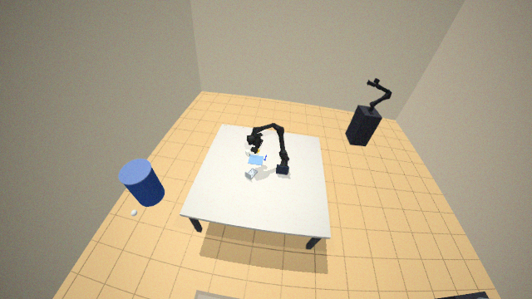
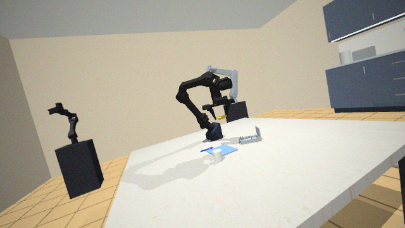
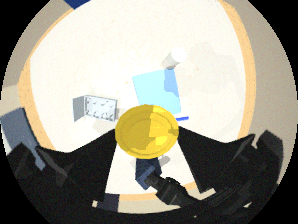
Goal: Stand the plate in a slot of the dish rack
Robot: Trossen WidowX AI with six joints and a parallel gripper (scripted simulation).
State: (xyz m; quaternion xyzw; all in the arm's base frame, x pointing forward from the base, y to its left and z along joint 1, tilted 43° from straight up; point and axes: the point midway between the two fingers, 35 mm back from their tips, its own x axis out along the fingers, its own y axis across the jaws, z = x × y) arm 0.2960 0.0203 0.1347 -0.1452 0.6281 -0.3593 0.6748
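Now: the grey dish rack 3 cm ahead of my gripper tip, 15 cm to the left of it and 16 cm below it. From my gripper tip the other things lie so: yellow plate 1 cm above; then light blue mat 5 cm to the right, 18 cm below; then small white cup 10 cm ahead, 13 cm to the right, 16 cm below.
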